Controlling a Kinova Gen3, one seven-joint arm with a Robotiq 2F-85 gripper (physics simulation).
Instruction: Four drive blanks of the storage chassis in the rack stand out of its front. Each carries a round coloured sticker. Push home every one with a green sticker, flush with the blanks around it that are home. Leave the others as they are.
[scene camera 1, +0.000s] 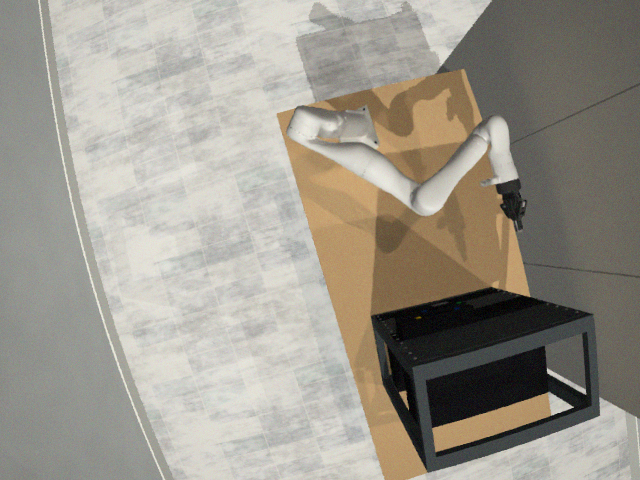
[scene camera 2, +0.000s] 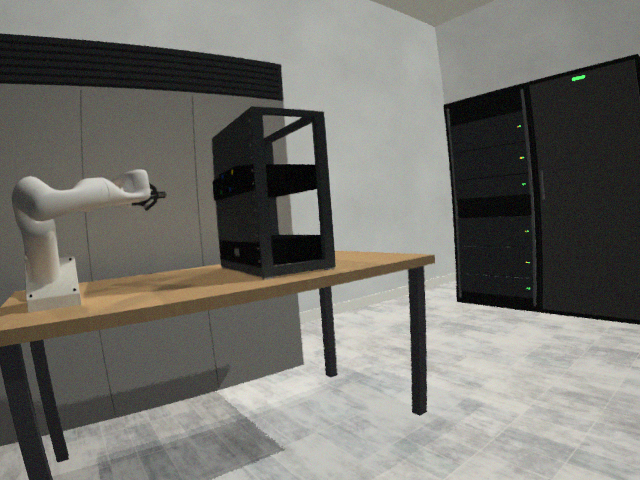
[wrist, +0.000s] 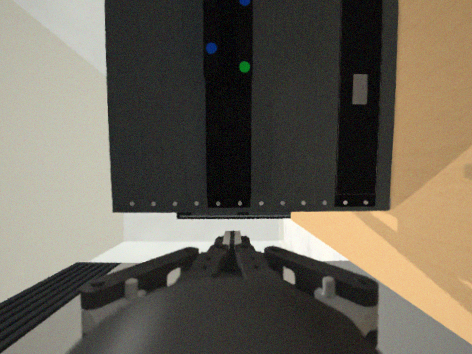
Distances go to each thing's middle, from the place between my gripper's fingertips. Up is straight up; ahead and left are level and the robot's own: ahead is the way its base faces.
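As for the rack (scene camera 1: 462, 356), it is 50 mm below my hand, and it is also 230 mm to the right of my hand and 340 mm ahead of it.
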